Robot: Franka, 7 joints.
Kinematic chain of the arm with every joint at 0, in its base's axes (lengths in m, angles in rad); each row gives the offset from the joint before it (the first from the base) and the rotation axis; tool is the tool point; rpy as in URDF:
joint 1: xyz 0 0 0.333 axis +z
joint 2: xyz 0 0 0 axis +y
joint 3: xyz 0 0 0.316 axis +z
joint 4: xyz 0.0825 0 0 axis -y
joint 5: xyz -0.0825 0 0.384 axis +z
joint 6: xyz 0 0 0 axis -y
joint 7: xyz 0.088 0 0 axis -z
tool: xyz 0 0 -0.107 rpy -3.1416 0 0
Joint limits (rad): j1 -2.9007..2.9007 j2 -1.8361..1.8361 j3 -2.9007..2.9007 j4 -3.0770..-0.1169 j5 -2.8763..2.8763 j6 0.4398..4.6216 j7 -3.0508..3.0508
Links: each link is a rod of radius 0.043 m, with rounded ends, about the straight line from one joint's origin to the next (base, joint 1, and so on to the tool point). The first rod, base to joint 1, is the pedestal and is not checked.
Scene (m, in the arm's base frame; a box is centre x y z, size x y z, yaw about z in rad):
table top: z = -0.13
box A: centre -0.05 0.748 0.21 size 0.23 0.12 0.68 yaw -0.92
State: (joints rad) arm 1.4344 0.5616 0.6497 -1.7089 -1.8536 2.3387 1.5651
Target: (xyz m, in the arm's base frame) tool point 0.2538 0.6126 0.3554
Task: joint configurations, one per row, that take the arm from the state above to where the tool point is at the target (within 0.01 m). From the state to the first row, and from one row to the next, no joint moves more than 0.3 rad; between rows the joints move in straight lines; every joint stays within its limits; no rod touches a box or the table.
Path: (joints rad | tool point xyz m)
1: 1.3816 0.6150 0.6273 -1.9825 -1.8718 2.2479 1.3295 | -0.2244 0.5692 0.2022
2: 1.3288 0.6685 0.6049 -2.2561 -1.8899 2.1570 1.0938 | -0.1715 0.4609 0.0921
3: 1.2760 0.7219 0.5825 -2.5298 -1.9081 2.0662 0.8582 | -0.1213 0.3266 0.0275
4: 1.2232 0.7754 0.5601 -2.8034 -1.9263 1.9753 0.6226 | -0.0776 0.1822 0.0124
5: 1.1704 0.8288 0.5377 -3.0770 -1.9445 1.8845 0.3869 | -0.0415 0.0437 0.0454
6: 1.1337 0.7402 0.4809 -2.8292 -1.9230 1.9566 0.6226 | -0.0272 0.1814 0.0133
7: 1.0971 0.6515 0.4242 -2.5815 -1.9015 2.0287 0.8582 | 0.0189 0.3252 0.0271
8: 1.0604 0.5628 0.3674 -2.3337 -1.8800 2.1008 1.0938 | 0.0896 0.4561 0.0910
9: 1.0238 0.4742 0.3106 -2.0859 -1.8585 2.1729 1.3295 | 0.1728 0.5564 0.2031
10: 0.9872 0.3855 0.2539 -1.8382 -1.8370 2.2450 1.5651 | 0.2538 0.6126 0.3554

